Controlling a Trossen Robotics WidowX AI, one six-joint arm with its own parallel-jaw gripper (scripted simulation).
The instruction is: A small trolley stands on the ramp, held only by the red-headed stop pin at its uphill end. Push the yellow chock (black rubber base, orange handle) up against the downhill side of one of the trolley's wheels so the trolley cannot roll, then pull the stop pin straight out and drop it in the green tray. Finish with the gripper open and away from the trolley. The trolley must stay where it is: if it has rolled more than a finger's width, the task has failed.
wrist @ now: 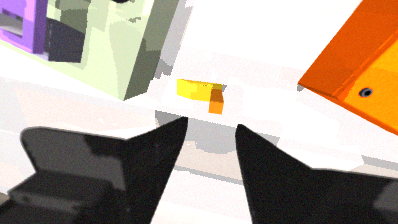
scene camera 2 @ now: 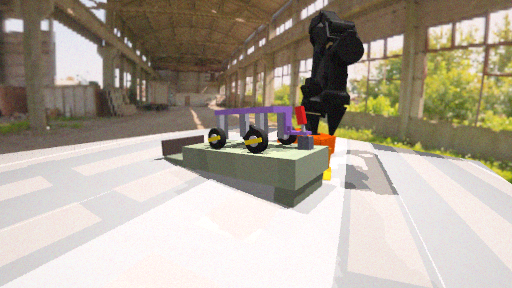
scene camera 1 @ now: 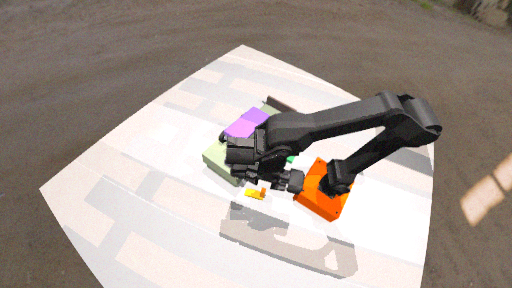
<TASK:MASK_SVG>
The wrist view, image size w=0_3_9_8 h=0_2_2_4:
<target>gripper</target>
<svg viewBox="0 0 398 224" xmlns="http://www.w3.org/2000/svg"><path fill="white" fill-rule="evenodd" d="M237 125L235 132L236 152L252 224L398 224L398 178L332 168L312 168L245 125ZM188 117L180 117L148 132L127 139L46 126L34 126L23 129L19 136L20 143L35 173L7 191L10 199L0 205L0 224L151 224L184 144L188 128Z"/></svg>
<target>yellow chock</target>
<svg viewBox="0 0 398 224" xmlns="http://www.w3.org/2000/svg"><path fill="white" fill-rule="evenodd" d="M177 79L177 95L192 100L210 102L208 113L222 114L224 105L222 84Z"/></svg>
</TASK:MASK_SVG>
